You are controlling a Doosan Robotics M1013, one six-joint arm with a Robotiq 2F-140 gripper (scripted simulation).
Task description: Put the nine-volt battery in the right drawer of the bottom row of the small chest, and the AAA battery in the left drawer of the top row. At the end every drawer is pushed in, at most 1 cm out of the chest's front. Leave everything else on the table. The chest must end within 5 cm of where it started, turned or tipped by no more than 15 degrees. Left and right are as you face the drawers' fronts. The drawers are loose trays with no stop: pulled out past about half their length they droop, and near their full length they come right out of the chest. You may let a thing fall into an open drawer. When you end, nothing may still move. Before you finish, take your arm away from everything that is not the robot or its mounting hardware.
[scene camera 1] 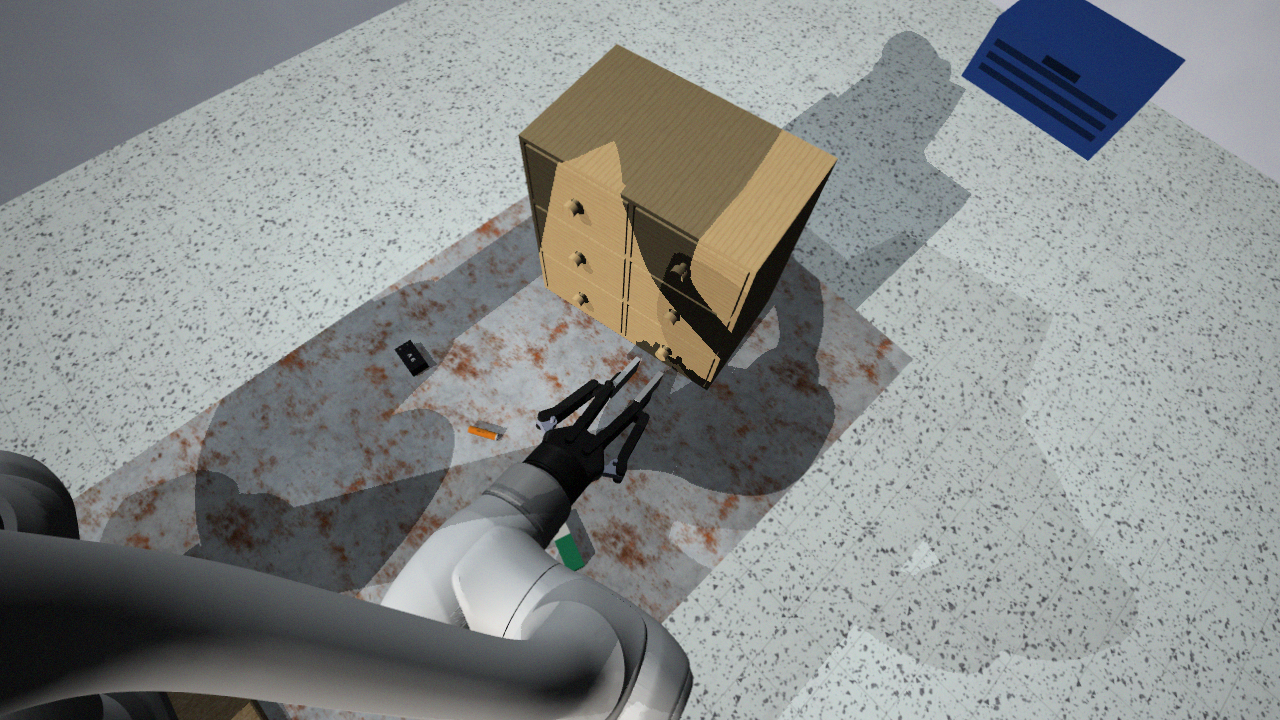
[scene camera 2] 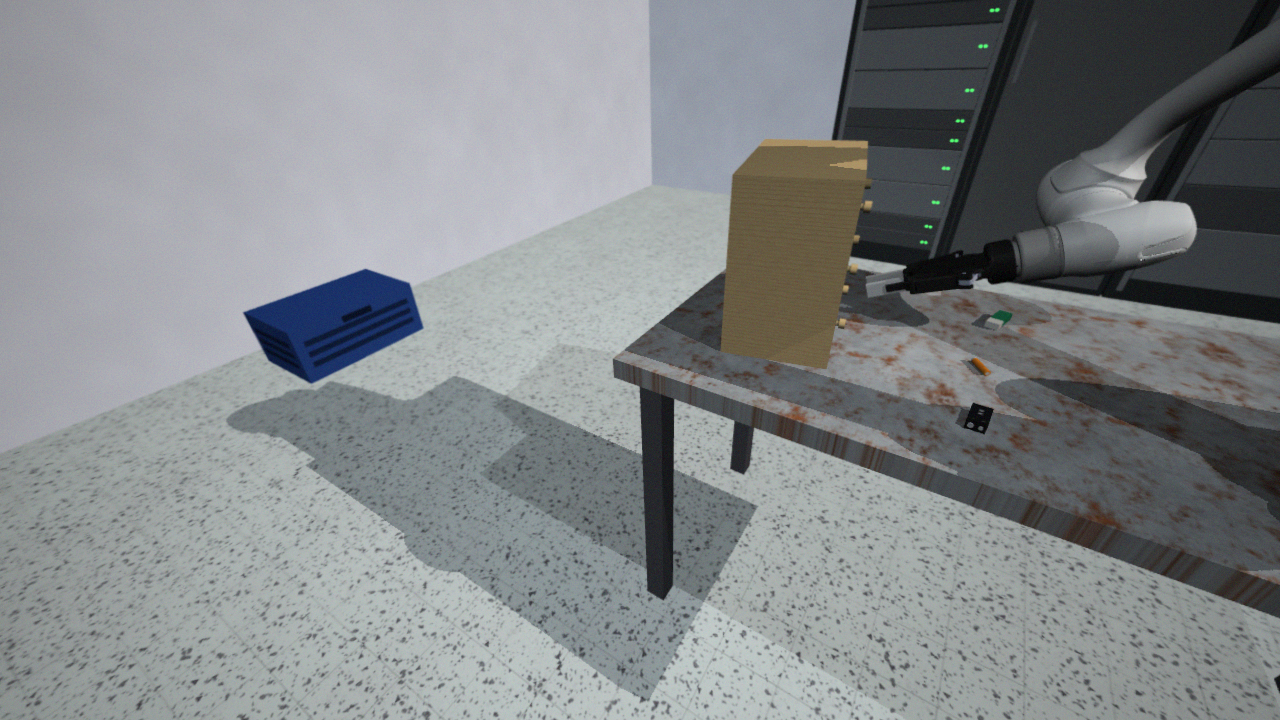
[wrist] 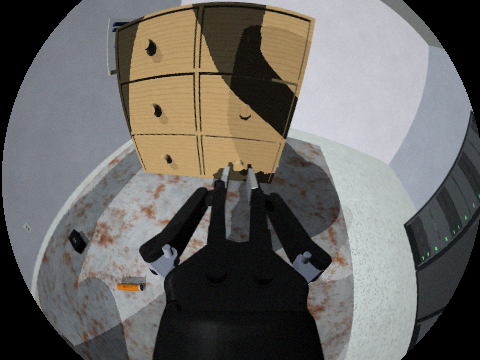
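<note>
My gripper is there in the pictures, and scene camera 2 shows it too, as does the wrist view. I can also see a wooden chest.
</note>
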